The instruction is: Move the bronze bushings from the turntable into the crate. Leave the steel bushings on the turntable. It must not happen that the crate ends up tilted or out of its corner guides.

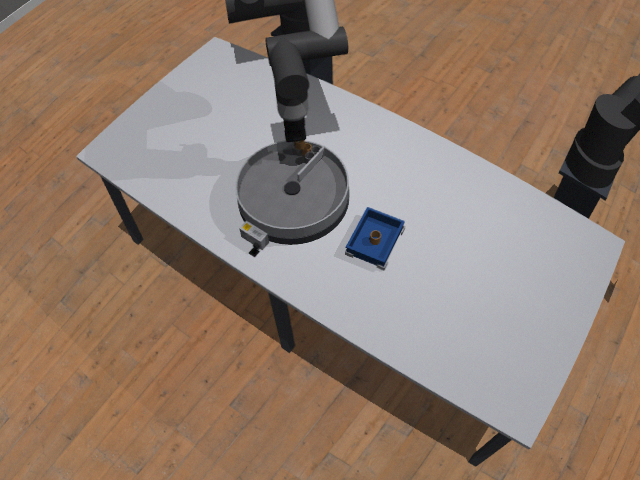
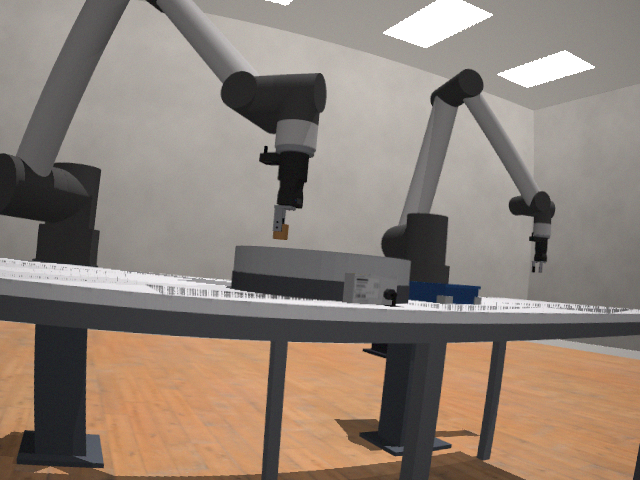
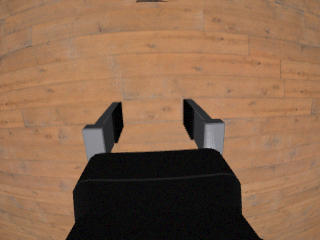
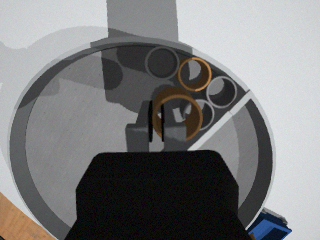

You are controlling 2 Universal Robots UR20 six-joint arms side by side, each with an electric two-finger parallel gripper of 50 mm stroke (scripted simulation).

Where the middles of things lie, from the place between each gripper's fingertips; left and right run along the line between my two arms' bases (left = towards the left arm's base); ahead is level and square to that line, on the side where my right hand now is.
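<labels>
Blue crate (image 1: 359,245): 11 cm ahead of my right hand (image 2: 278,231), 43 cm to the left of it, 14 cm below it.
</labels>
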